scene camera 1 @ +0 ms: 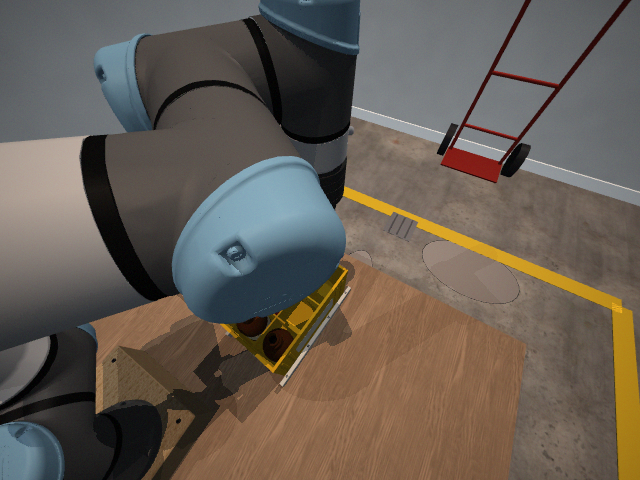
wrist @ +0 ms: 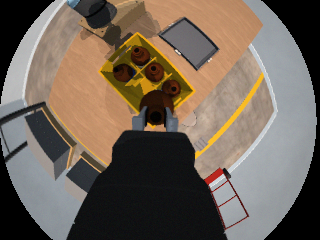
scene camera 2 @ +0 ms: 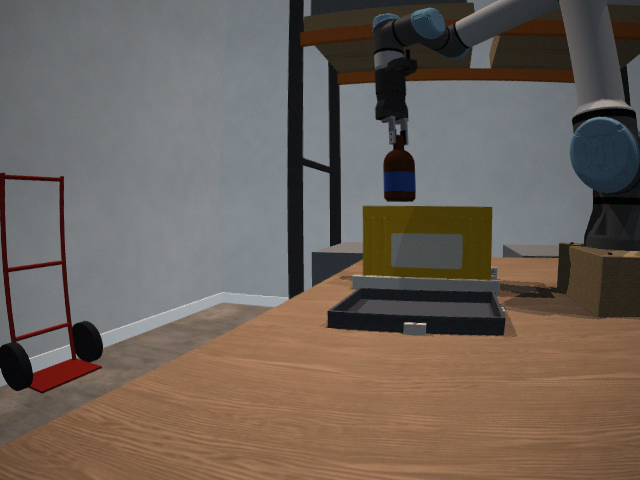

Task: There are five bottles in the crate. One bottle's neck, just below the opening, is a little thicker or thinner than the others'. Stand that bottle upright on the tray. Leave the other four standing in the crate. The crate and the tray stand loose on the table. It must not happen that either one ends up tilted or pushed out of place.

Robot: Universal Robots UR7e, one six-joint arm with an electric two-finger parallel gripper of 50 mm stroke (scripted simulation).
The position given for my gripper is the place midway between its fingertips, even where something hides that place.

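Visible: a bottle [scene camera 2: 399, 167], a bottle [scene camera 1: 276, 342], a dark tray [scene camera 2: 467, 311] and a yellow crate [scene camera 1: 303, 319]. The wrist view also shows the tray [wrist: 184, 36] and the crate [wrist: 139, 85]. My gripper [scene camera 2: 398, 144] is visible, and the wrist view shows the gripper [wrist: 156, 113] too.
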